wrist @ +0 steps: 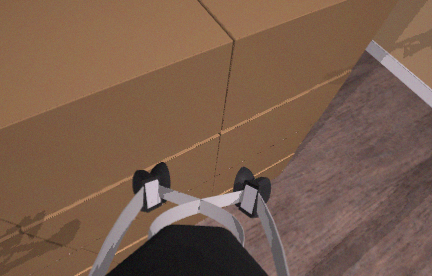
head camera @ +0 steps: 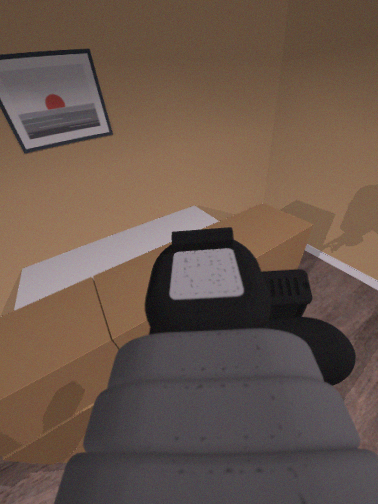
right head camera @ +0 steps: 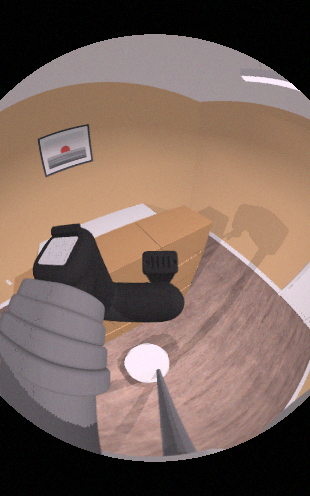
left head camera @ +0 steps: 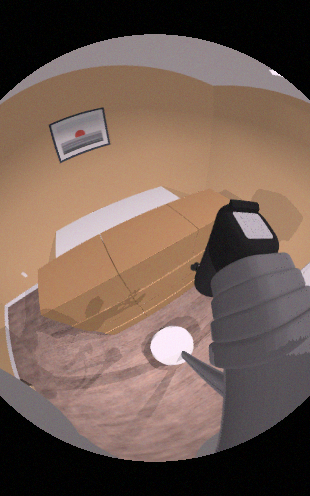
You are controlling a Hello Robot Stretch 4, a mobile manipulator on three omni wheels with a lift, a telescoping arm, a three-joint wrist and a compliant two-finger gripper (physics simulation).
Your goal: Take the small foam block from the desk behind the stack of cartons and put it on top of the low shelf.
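Pixels of known places: gripper, fingertip midpoint: (wrist: pixel 202 180); robot's base, origin of the base link: (right head camera: pixel 147 361) (left head camera: pixel 171 344).
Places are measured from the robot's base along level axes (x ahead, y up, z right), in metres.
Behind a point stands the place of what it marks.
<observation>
The stack of cartons (head camera: pixel 50 335) @[x 0.351, y 1.052, z -0.446 m] (left head camera: pixel 150 235) @[x 0.542, y 1.052, z -0.125 m] (right head camera: pixel 185 225) @[x 0.765, y 1.052, z 0.290 m] (wrist: pixel 100 60) @[x 0.520, y 1.052, z -0.065 m] stands as a long brown block in front of the desk. The desk (head camera: pixel 110 250) @[x 1.215, y 0.692, z -0.688 m] (left head camera: pixel 110 220) @[x 1.133, y 0.692, z -0.588 m] (right head camera: pixel 120 220) @[x 1.402, y 0.692, z -0.279 m] shows as a pale strip of top between the cartons and the wall. The small foam block and the low shelf do not show in these views. My gripper (wrist: pixel 202 180) @[x 0.339, y 1.087, z 0.087 m] is open, its two dark fingertips wide apart with no object between them. In the wrist view it stands before the cartons' front side, over the seams. In the head views the wrist and arm hide the fingers.
My arm (head camera: pixel 215 400) @[x 0.112, y 1.467, z 0.000 m] (left head camera: pixel 255 310) @[x 0.099, y 1.464, z -0.031 m] (right head camera: pixel 55 330) @[x 0.104, y 1.463, z 0.025 m] crosses the foreground and covers part of the cartons. A white disc (left head camera: pixel 171 342) @[x 0.031, y 0.187, z -0.005 m] (right head camera: pixel 145 362) @[x 0.006, y 0.187, z -0.009 m] lies low over the wood floor. A framed picture (head camera: pixel 57 120) @[x 1.421, y 1.534, z -0.800 m] (left head camera: pixel 80 135) @[x 1.436, y 1.593, z -0.777 m] (right head camera: pixel 65 150) @[x 1.436, y 1.602, z -0.776 m] hangs on the wall behind the desk.
</observation>
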